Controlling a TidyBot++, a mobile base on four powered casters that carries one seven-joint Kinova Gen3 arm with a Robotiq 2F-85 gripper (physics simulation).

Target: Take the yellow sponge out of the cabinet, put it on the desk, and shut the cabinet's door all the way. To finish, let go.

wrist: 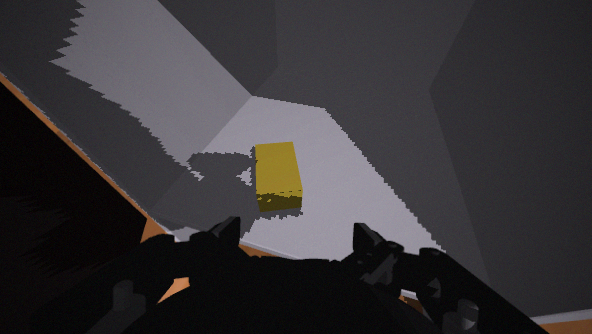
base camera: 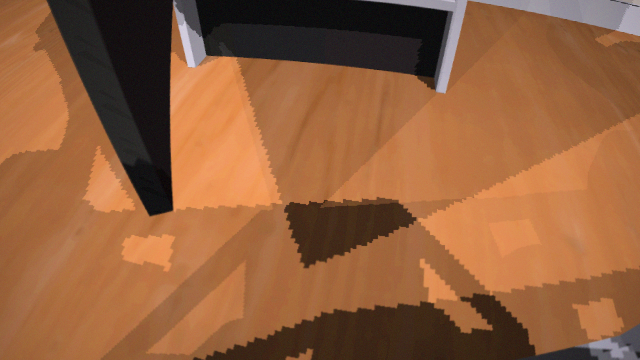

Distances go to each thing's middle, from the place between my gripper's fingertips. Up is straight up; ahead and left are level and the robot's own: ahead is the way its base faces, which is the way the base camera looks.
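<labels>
The yellow sponge (wrist: 278, 185) is 10 cm below my hand, and it is also 3 cm to the left of my hand and 14 cm ahead of it.
</labels>
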